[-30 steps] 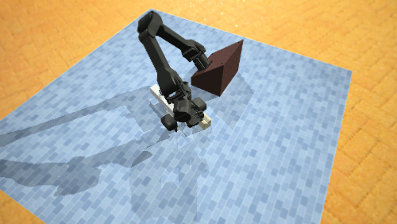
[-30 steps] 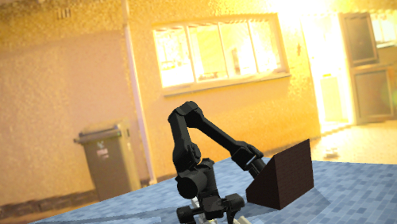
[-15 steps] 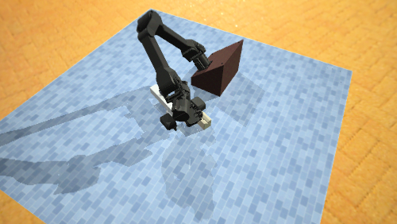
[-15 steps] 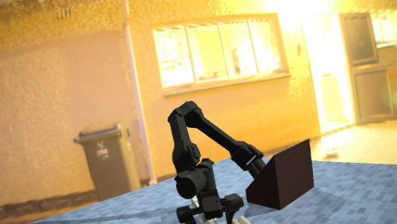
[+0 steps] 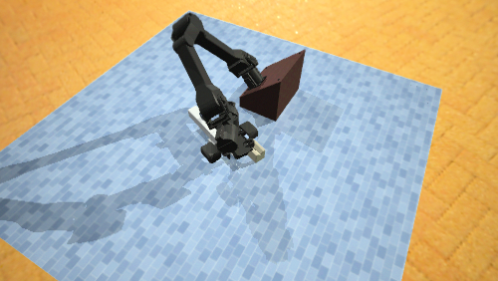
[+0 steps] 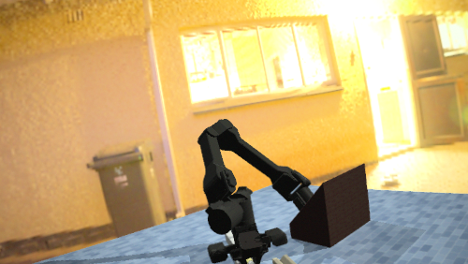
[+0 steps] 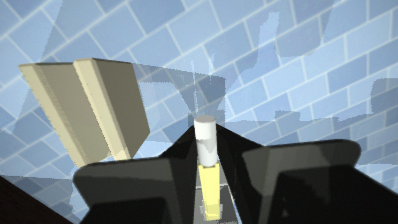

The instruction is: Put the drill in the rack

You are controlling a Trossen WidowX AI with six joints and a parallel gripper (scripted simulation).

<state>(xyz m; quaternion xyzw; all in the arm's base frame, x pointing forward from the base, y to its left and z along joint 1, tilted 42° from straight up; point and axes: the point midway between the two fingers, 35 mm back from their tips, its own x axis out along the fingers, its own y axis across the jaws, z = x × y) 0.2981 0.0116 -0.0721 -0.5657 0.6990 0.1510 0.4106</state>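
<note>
My gripper tip is now 4 cm to the left of the drill, 3 cm below it and 2 cm past it. From my gripper tip the other things lie so: rack 6 cm to the left, 6 cm behind, 1 cm above; then key 15 cm to the right, 7 cm behind, 4 cm above.
</note>
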